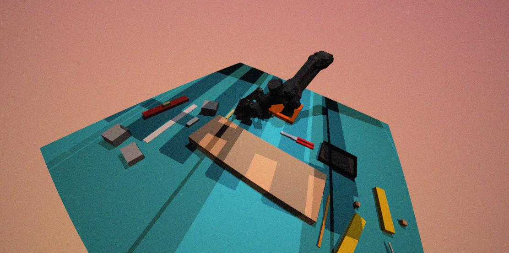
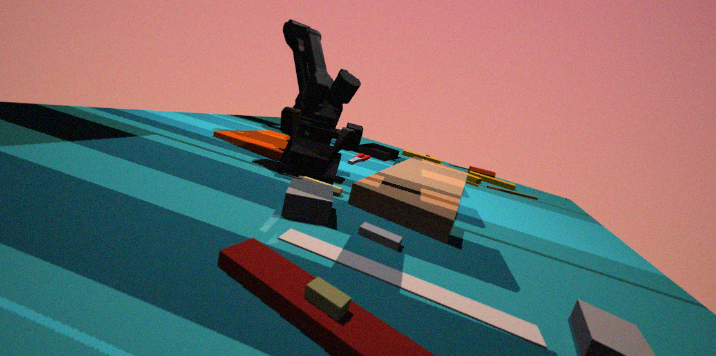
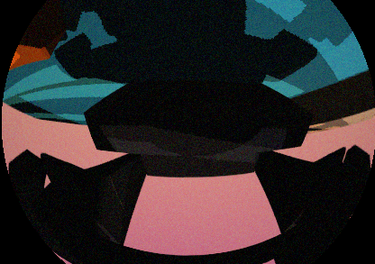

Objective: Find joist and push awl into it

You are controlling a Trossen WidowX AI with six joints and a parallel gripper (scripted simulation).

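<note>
The stud finder lies 10 mm ahead of my gripper tip, 10 mm to the left of it and 10 mm below it. Also, from my gripper tip: white block 200 mm ahead, 140 mm to the right, 60 mm below; green light 30 mm ahead; awl 20 mm ahead, 40 mm to the right, 60 mm below.
</note>
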